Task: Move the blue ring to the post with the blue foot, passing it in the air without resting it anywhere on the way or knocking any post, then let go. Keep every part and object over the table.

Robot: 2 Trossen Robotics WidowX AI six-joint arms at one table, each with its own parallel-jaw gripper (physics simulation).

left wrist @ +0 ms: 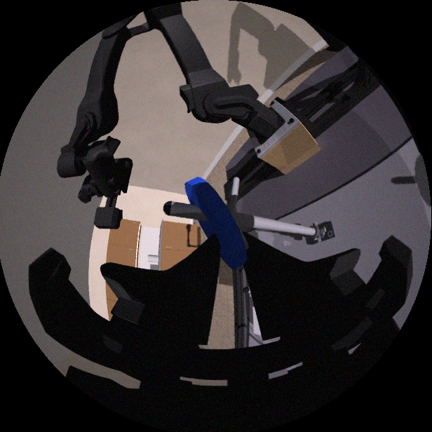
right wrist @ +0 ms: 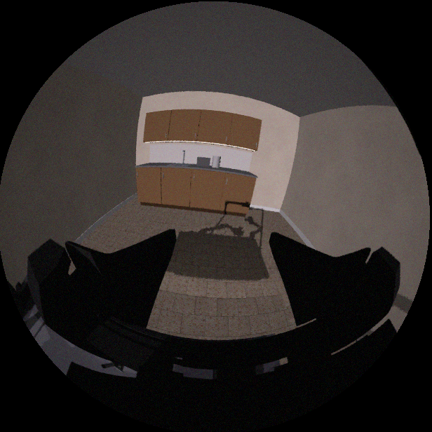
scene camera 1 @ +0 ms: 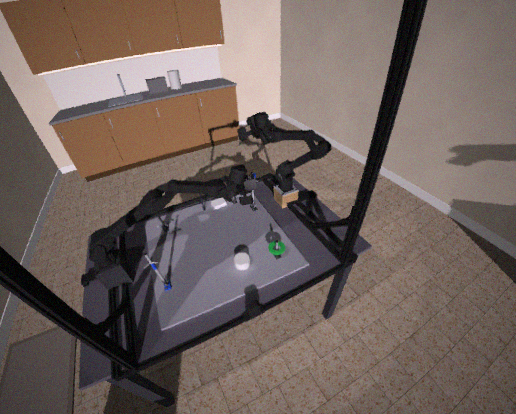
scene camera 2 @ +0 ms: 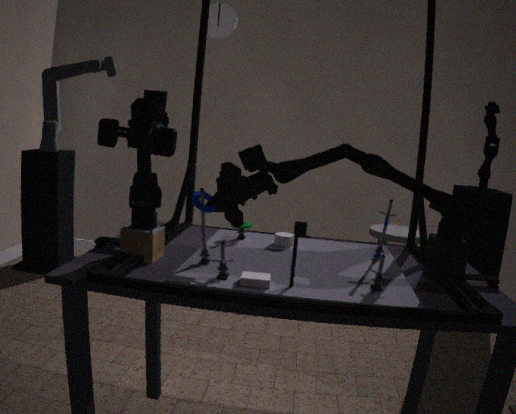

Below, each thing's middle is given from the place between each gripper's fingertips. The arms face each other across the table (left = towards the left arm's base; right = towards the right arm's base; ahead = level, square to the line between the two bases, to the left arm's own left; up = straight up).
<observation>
Now: left hand 2 cm below the blue ring (left wrist: 232, 248) and 1 cm to the left of it. The rest, counted from my left hand: tall grey post (left wrist: 241, 219): 4 cm below, 1 cm to the right, 1 cm behind.
My right hand is 25 cm past the blue ring, 16 cm to the right of it and 15 cm above it. The rest, counted from my right hand: tall grey post 26 cm behind, 15 cm to the left, 21 cm below.
</observation>
